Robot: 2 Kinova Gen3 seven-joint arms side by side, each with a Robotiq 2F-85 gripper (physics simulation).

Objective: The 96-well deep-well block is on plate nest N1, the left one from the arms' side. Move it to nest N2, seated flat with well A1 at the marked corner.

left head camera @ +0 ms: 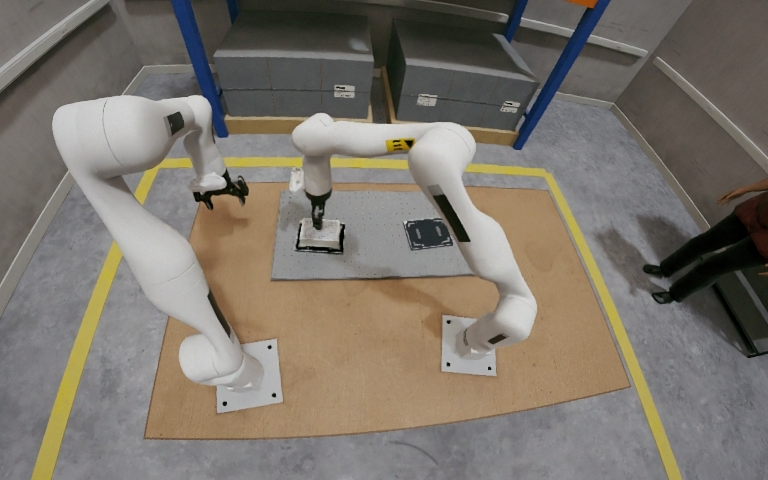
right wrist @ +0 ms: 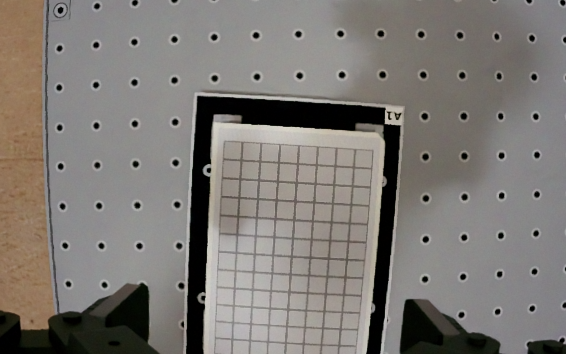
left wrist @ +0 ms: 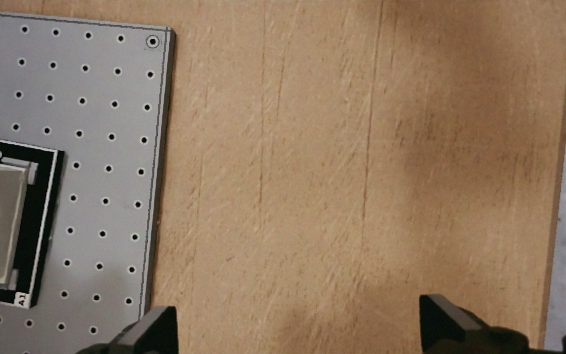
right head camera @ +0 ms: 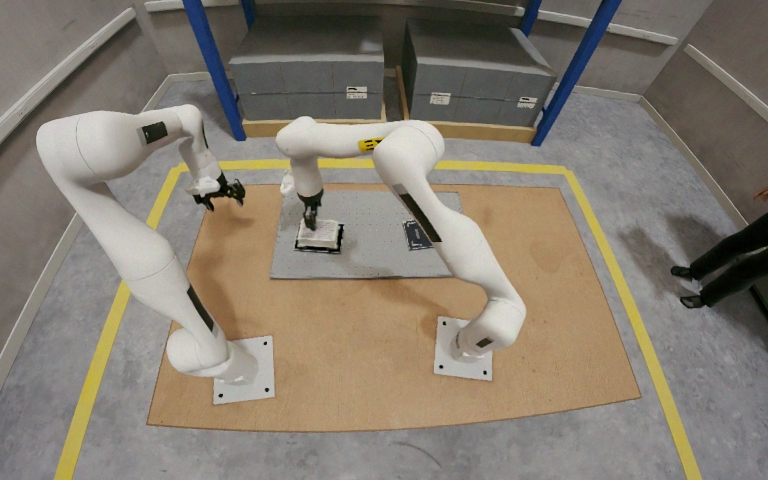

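Pixels of known places: left gripper, between the fingertips: (left head camera: 227,205) (left wrist: 298,327) (right head camera: 227,207); right gripper, between the fingertips: (left head camera: 320,216) (right wrist: 275,322) (right head camera: 316,217); left arm's base, origin of its link: (left head camera: 248,374) (right head camera: 243,369); right arm's base, origin of its link: (left head camera: 468,344) (right head camera: 464,347).
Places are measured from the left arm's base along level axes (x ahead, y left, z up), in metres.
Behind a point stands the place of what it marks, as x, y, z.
Observation:
The pale deep-well block (left head camera: 328,238) @[0.369, -0.289, 0.066] (right head camera: 323,236) @[0.378, -0.283, 0.067] (left wrist: 10,220) @[0.419, -0.205, 0.035] (right wrist: 295,200) @[0.415, -0.240, 0.066] sits in black nest N1 (left head camera: 334,250) @[0.345, -0.305, 0.025] (right head camera: 331,249) @[0.348, -0.303, 0.026] (left wrist: 31,235) @[0.432, -0.196, 0.025] (right wrist: 300,106) @[0.427, -0.192, 0.025]. In the right wrist view its clipped corner is beside the nest's A1 label (right wrist: 394,116) @[0.479, -0.207, 0.025]. My right gripper (left head camera: 317,226) @[0.401, -0.271, 0.145] (right head camera: 309,226) @[0.401, -0.271, 0.145] (right wrist: 275,322) @[0.401, -0.271, 0.145] is open, low over the block, with a finger out to each long side and a gap to both. Dark nest N2 (left head camera: 428,233) @[0.361, -0.649, 0.024] (right head camera: 415,235) @[0.358, -0.602, 0.025] bears no block; my right arm partly covers it in the right head view. My left gripper (left head camera: 227,203) @[0.449, 0.000, 0.193] (right head camera: 225,205) @[0.449, 0.000, 0.193] (left wrist: 298,327) @[0.449, 0.000, 0.193] is open and empty, left of the board.
Both nests are on a grey perforated board (left head camera: 368,266) @[0.273, -0.407, 0.013] (right head camera: 368,266) @[0.270, -0.418, 0.013] (left wrist: 107,185) @[0.397, -0.142, 0.013] (right wrist: 480,135) @[0.535, -0.226, 0.013] on the wooden table top (left head camera: 362,339) @[0.041, -0.339, 0.000] (right head camera: 351,339) @[0.041, -0.327, 0.000] (left wrist: 300,150) @[0.378, 0.007, 0.000]. My right arm spans above the board. Grey boxes (left head camera: 294,73) (right head camera: 308,79) stand behind, between blue posts.

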